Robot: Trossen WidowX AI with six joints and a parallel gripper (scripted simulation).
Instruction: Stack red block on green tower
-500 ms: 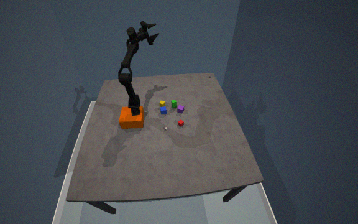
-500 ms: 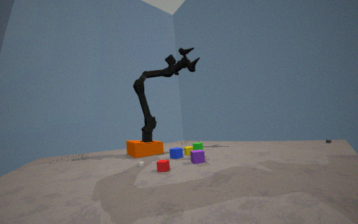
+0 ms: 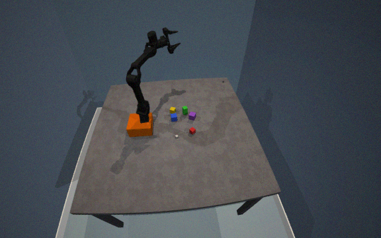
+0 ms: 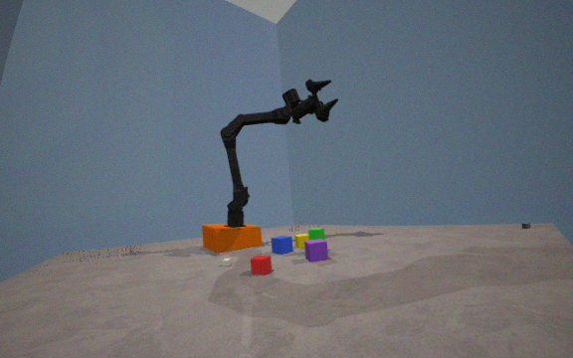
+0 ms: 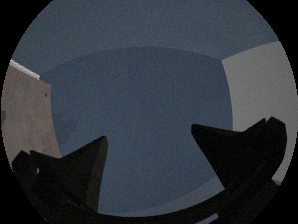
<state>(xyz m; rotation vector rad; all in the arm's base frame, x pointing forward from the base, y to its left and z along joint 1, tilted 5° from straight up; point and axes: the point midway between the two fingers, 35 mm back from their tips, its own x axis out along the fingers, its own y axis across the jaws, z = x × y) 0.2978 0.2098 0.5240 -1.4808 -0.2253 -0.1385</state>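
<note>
Right now the red block is 560 mm below my gripper tip, 410 mm to the right of it and 20 mm behind it. Round my gripper tip: yellow block (560 mm below, 150 mm to the right, 110 mm behind); then blue block (550 mm below, 240 mm to the right, 120 mm behind); then purple block (550 mm below, 260 mm to the right, 20 mm ahead).
</note>
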